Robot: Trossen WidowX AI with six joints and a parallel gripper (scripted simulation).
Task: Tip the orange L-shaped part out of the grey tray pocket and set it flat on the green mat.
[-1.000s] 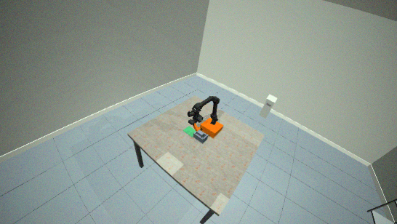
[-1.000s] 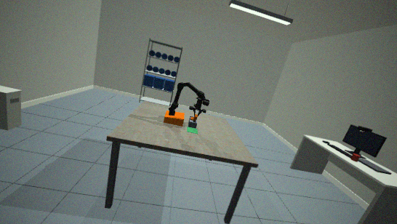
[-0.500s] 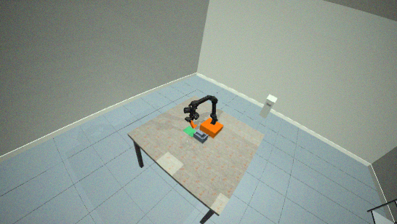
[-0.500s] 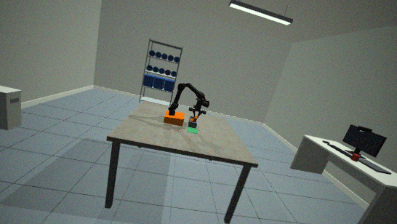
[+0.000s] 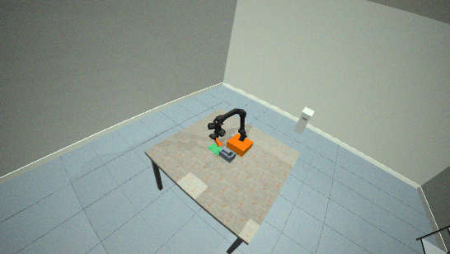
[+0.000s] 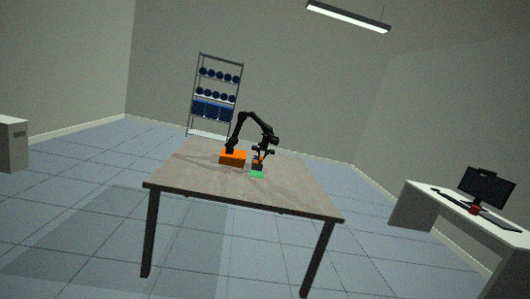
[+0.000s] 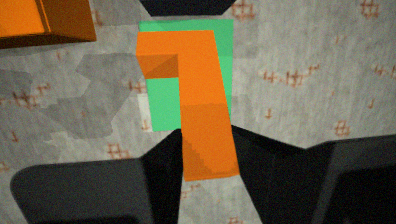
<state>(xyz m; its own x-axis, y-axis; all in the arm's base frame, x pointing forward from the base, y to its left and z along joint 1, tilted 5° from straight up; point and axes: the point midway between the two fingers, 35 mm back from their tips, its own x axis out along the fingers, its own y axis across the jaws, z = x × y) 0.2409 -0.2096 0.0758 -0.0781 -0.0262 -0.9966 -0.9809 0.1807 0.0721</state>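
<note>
Now: gripper tip 20 mm to the right of the green mat and 150 mm above it. From my gripper tip the other things lie so: orange L-shaped part 10 mm behind, 30 mm to the left, 30 mm below.
</note>
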